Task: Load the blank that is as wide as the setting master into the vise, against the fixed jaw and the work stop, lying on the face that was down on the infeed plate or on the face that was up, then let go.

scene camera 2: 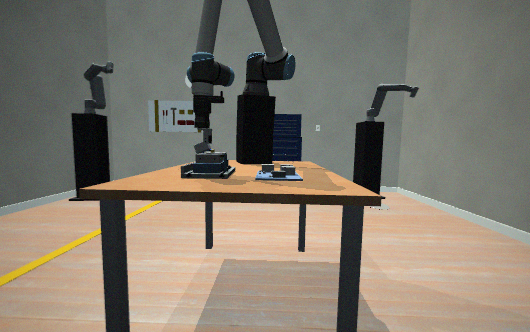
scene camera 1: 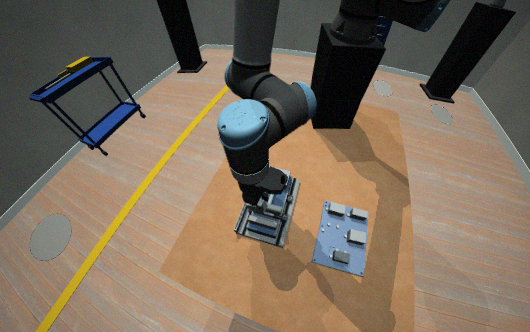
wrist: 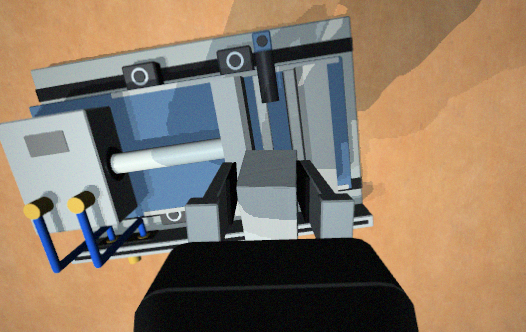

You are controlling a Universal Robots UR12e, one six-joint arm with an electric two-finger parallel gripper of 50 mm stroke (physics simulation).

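Where they show: gripper, fingertip midpoint: [scene camera 2: 207, 143] [scene camera 1: 262, 204] [wrist: 266, 179]; arm's base, link origin: [scene camera 2: 255, 96] [scene camera 1: 351, 34].
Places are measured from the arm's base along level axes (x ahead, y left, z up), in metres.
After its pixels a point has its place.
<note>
My gripper [wrist: 266, 179] @[x 0.652, y -0.268, z -0.338 m] is shut on a grey blank [wrist: 267, 167] @[x 0.654, y -0.262, z -0.343 m] [scene camera 2: 202, 147] @[x 0.667, y -0.288, z -0.355 m], which looks tilted in scene camera 2. The blank is above the vise [wrist: 170, 110] @[x 0.584, y -0.216, z -0.420 m] [scene camera 1: 262, 229] @[x 0.711, y -0.261, z -0.420 m], over the end of the jaw gap nearest the gripper in the wrist view; its exact height is unclear. The moving jaw [wrist: 227, 110] is left of the gap, at the end of the white spindle [wrist: 167, 156] @[x 0.579, y -0.248, z -0.394 m]. The fixed jaw [wrist: 317, 115] is to the right. The black work stop [wrist: 268, 77] @[x 0.668, y -0.213, z -0.384 m] reaches over the gap at the far side. The setting master cannot be made out for certain.
The blue infeed plate [scene camera 1: 327, 245] @[x 0.719, y -0.015, z -0.471 m] [scene camera 2: 260, 176] @[x 0.737, y -0.042, z -0.472 m] lies beside the vise and bears several grey blocks. A light grey housing [wrist: 55, 170] @[x 0.498, y -0.235, z -0.384 m] and blue levers with yellow knobs [wrist: 80, 202] @[x 0.517, y -0.260, z -0.370 m] stand at the vise's left in the wrist view. Round-marked black clamps [wrist: 140, 76] @[x 0.561, y -0.181, z -0.442 m] sit along its far rail.
</note>
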